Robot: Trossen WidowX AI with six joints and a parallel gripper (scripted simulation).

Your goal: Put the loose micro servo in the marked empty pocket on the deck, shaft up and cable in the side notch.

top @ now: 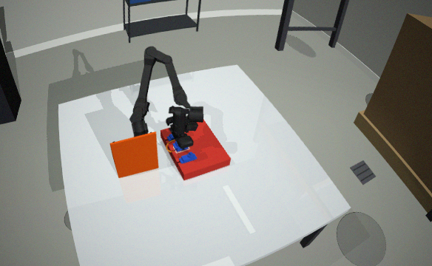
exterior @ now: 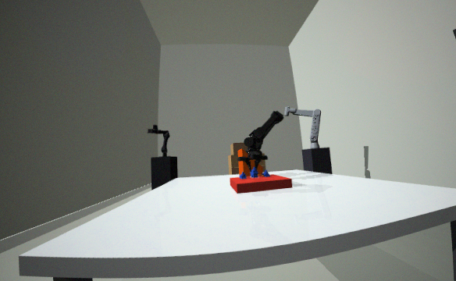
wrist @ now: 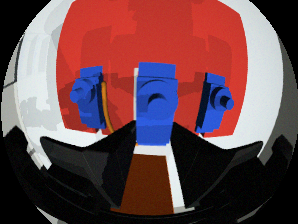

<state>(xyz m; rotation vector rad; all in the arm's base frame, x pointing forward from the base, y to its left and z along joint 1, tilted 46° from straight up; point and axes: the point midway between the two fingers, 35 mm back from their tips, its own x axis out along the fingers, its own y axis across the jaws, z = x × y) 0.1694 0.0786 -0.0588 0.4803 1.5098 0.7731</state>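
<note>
Right now the red deck is 120 mm ahead of my gripper tip, 20 mm to the left of it and 60 mm below it.
</note>
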